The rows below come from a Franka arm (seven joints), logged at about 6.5 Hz.
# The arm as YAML. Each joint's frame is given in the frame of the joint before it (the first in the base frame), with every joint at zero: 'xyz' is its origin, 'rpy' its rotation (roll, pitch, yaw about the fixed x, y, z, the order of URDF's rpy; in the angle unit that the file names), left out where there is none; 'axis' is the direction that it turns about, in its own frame. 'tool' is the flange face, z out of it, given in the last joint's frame.
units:
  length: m
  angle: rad
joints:
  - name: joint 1
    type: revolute
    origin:
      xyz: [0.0, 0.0, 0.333]
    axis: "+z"
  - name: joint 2
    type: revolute
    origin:
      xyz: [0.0, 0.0, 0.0]
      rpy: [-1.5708, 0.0, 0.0]
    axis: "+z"
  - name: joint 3
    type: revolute
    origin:
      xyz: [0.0, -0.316, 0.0]
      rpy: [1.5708, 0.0, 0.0]
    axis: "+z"
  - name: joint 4
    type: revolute
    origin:
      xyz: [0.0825, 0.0, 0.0]
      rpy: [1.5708, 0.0, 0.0]
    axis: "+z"
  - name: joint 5
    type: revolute
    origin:
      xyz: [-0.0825, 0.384, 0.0]
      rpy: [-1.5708, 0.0, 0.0]
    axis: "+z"
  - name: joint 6
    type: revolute
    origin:
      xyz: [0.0, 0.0, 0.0]
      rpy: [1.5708, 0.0, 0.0]
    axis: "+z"
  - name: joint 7
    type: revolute
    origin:
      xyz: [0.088, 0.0, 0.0]
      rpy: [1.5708, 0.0, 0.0]
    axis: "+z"
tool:
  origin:
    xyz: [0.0, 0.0, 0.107]
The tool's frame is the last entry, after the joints.
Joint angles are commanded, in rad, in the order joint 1, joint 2, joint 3, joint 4, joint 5, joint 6, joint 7. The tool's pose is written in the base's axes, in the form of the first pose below.
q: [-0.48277, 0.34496, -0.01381, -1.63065, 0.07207, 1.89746, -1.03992]
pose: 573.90 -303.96 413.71; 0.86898 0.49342 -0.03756; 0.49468 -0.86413 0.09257; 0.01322 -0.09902 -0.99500
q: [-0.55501, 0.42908, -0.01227, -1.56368, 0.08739, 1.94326, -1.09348]
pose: 571.57 -355.92 393.03; 0.88074 0.47360 0.00038; 0.47164 -0.87718 0.09007; 0.04299 -0.07915 -0.99594
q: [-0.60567, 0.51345, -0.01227, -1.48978, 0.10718, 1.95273, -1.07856]
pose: 569.68 -394.58 370.73; 0.91286 0.40801 0.01458; 0.40446 -0.90863 0.10399; 0.05568 -0.08903 -0.99447
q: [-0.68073, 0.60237, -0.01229, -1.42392, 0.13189, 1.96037, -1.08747]
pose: 552.09 -445.20 339.71; 0.94117 0.33699 0.02511; 0.33128 -0.93479 0.12814; 0.06665 -0.11229 -0.99144
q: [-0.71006, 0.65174, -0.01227, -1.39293, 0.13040, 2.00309, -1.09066]
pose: 546.74 -469.03 322.22; 0.94956 0.31042 0.04439; 0.30432 -0.94639 0.10829; 0.07562 -0.08932 -0.99313
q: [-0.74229, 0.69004, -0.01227, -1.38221, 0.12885, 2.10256, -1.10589]
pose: 539.17 -495.95 307.98; 0.95304 0.28756 0.09501; 0.28371 -0.95749 0.05217; 0.10597 -0.02276 -0.99411
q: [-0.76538, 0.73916, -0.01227, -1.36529, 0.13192, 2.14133, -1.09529]
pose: 531.51 -512.74 283.27; 0.96299 0.25001 0.10072; 0.24664 -0.96807 0.04485; 0.10872 -0.01835 -0.99390
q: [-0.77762, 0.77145, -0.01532, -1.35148, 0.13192, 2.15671, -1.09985]
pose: 525.86 -522.68 267.18; 0.96622 0.23889 0.09674; 0.23573 -0.97086 0.04308; 0.10421 -0.01882 -0.99438
